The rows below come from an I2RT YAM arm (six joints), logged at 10 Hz.
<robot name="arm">
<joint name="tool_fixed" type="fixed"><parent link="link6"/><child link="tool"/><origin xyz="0 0 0" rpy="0 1.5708 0"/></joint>
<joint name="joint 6" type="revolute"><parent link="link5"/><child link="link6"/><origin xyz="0.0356 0 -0.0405"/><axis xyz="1 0 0"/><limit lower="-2.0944" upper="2.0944"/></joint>
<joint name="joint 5" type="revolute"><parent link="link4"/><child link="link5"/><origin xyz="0.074 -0.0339 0.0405"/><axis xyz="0 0 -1"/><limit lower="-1.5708" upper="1.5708"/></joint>
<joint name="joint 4" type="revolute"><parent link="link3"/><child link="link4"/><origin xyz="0.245 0.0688 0.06"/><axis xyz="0 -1 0"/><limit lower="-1.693" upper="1.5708"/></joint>
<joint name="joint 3" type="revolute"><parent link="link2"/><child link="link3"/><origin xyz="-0.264 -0.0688 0"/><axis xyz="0 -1 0"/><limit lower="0" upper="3.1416"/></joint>
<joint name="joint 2" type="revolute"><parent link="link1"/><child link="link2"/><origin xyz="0.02 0.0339 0.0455"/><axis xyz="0 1 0"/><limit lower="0" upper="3.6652"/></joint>
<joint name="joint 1" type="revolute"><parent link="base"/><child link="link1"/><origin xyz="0 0 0.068"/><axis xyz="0 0 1"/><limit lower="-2.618" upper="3.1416"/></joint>
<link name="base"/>
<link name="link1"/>
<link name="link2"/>
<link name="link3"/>
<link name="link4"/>
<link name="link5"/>
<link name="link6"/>
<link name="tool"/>
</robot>
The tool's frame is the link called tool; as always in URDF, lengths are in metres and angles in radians.
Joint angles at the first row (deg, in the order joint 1, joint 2, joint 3, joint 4, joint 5, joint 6):
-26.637 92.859 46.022 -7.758 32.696 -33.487
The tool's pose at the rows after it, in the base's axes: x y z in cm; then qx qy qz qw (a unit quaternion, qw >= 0):
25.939, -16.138, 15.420, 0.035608, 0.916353, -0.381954, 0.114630
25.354, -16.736, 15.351, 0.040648, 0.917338, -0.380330, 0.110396
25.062, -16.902, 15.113, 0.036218, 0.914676, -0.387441, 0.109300
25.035, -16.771, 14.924, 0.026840, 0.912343, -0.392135, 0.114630
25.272, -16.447, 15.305, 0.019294, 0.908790, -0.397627, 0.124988
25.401, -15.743, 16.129, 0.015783, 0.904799, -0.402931, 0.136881
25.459, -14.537, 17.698, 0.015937, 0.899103, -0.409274, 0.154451
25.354, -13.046, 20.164, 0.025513, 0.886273, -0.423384, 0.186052
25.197, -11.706, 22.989, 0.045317, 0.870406, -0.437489, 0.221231
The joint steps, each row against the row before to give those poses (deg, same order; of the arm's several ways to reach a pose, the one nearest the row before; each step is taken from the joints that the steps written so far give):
-1.664 -0.019 -0.352 1.000 -0.229 -1.196
-1.585 -0.318 -0.493 0.230 -0.647 -0.752
-0.524 -0.108 -1.073 1.929 0.258 -1.458
0.173 -0.102 -0.989 2.087 -0.156 -1.315
0.763 -0.711 -0.145 0.876 0.026 -0.645
1.346 -1.893 -0.079 -0.619 0.467 0.342
2.238 -3.480 0.329 -2.440 1.017 1.398
2.802 -5.035 0.739 -2.612 1.894 2.126
2.667 -4.648 1.935 -3.086 2.406 2.841

